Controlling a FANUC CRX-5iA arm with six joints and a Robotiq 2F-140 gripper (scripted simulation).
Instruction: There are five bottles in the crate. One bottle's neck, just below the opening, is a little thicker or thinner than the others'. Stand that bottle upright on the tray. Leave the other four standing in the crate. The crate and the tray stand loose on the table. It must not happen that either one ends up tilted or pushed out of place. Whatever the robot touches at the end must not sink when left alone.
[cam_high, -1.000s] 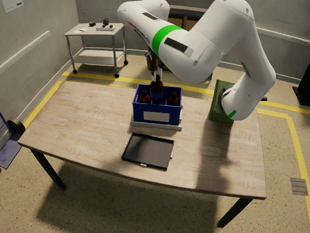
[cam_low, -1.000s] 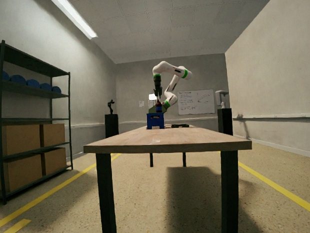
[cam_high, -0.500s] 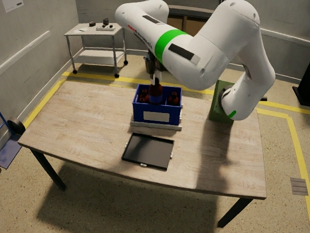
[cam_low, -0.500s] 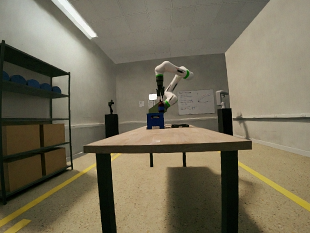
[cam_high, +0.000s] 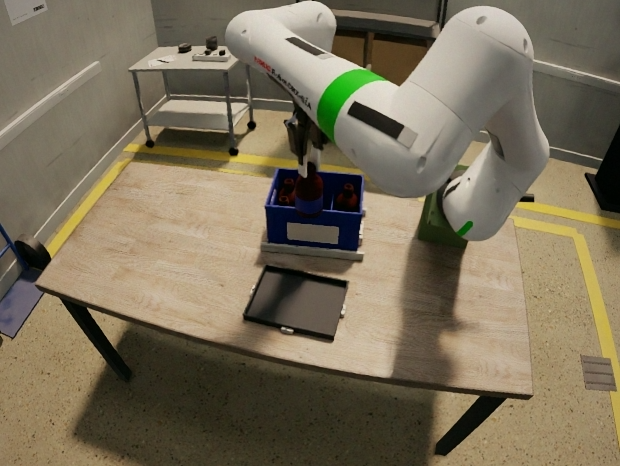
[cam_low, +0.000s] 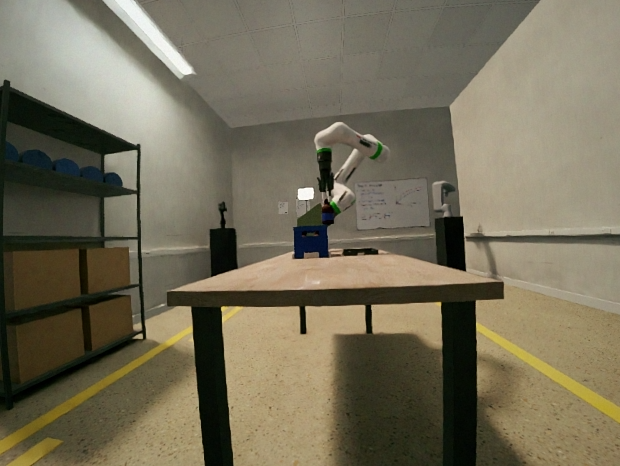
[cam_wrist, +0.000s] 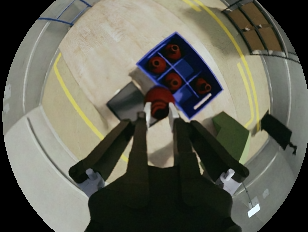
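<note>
The bottle is 9 cm below my hand. Also, from my hand: dark tray: 17 cm to the left, 34 cm below; then blue crate: 11 cm to the right, 27 cm below.
</note>
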